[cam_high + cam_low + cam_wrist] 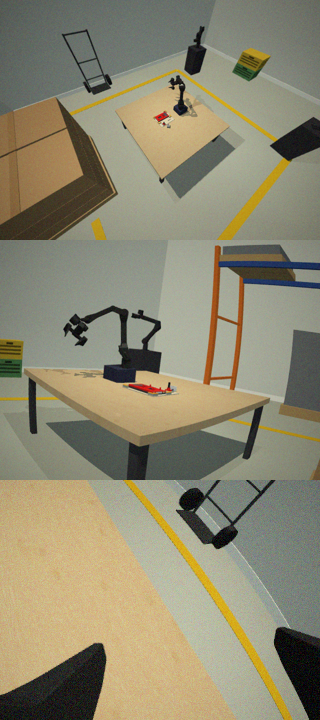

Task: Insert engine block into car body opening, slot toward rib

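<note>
The grey engine block lies 350 mm ahead of my gripper tip, 580 mm to the left of it and 230 mm below it.
</note>
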